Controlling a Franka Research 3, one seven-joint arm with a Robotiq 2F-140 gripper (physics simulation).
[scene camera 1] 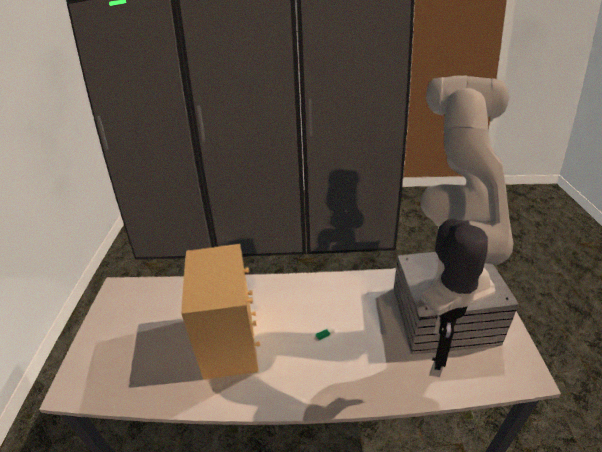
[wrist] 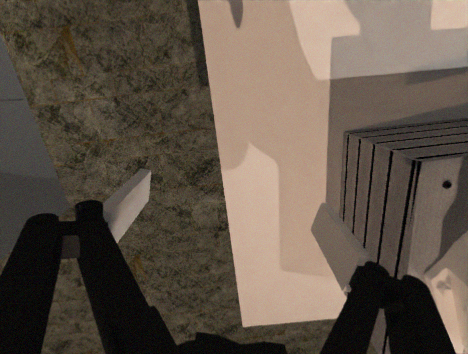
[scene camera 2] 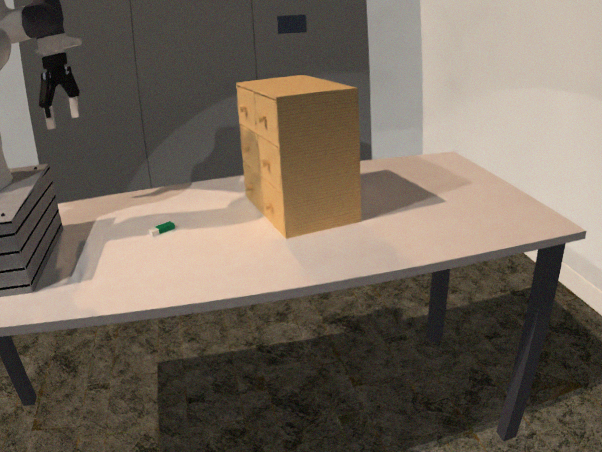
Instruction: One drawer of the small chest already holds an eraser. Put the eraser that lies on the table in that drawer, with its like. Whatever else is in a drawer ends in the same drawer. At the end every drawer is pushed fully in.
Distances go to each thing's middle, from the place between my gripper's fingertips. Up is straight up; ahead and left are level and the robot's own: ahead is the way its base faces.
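Labels:
There's the small wooden chest (scene camera 2: 317, 120), and it's 590 mm ahead of my hand, 380 mm to the right of it, and 100 mm below it.

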